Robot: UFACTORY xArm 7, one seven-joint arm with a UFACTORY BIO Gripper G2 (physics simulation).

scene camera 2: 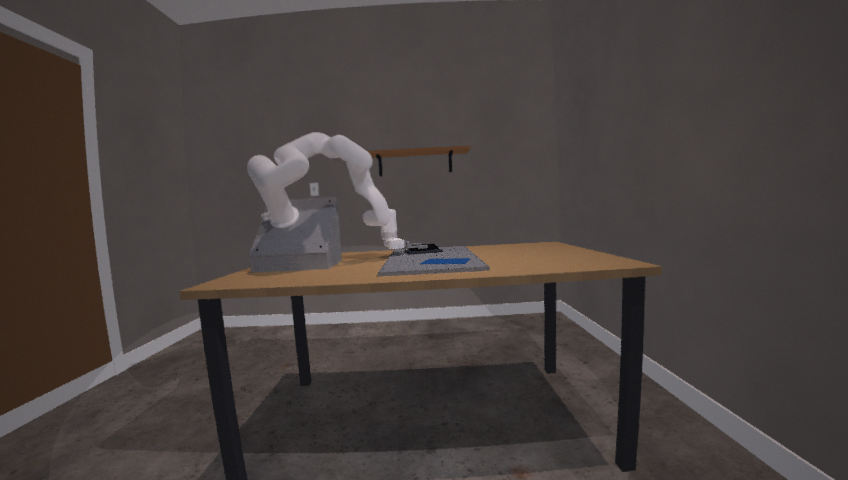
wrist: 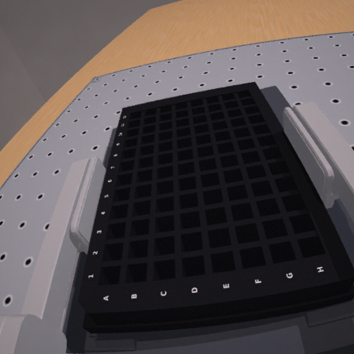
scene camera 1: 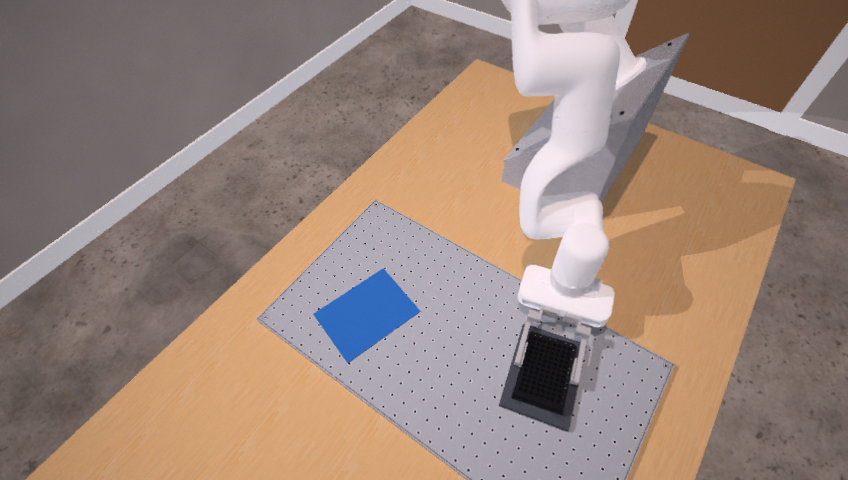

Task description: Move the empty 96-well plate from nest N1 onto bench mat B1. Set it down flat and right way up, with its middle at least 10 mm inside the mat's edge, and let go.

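Frame: origin at the arm's base, x right, y back, z down, level; millimetres.
Seen in the pictures: hand at its tool point: (scene camera 2: 420, 246) (scene camera 1: 548, 362); arm's base at its link origin: (scene camera 2: 284, 217) (scene camera 1: 617, 79).
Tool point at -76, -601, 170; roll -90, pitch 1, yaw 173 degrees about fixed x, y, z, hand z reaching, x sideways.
Note:
Pixels of each thing's top centre, then the offset from my tool point to it, as dx, dy, dz. Level surfaces: height alone.
- black 96-well plate at its top centre: (scene camera 1: 546, 368) (scene camera 2: 422, 245) -1, -13, -3
- dark grey nest N1 at its top centre: (scene camera 1: 544, 372) (scene camera 2: 423, 249) -2, -13, +16
- Blue bench mat B1 at its surface level: dz +28
- grey perforated board at its surface level: dz +30
- wooden table at its surface level: dz +43
The black 96-well plate (scene camera 1: 544, 371) (wrist: 200, 190) lies flat and right way up at the dark grey nest N1 (scene camera 1: 535, 413) (wrist: 225, 340), its wells looking empty. My gripper (scene camera 1: 547, 372) (wrist: 199, 177) is shut on the plate, with one finger pad against each long side. In the wrist view, row letters A to H face the near edge. The lower rim and the seat in the nest are partly hidden, so any small gap beneath cannot be told. Blue bench mat B1 (scene camera 1: 366, 315) (scene camera 2: 446, 261) lies flat, apart from the nest.
A grey perforated board (scene camera 1: 458, 333) (scene camera 2: 398, 265) carries the nest and the mat. It lies on the wooden table (scene camera 1: 238, 386) (scene camera 2: 565, 261). The grey arm pedestal (scene camera 1: 630, 113) (scene camera 2: 291, 255) stands behind the board. A wall shelf (scene camera 2: 419, 151) hangs beyond the table.

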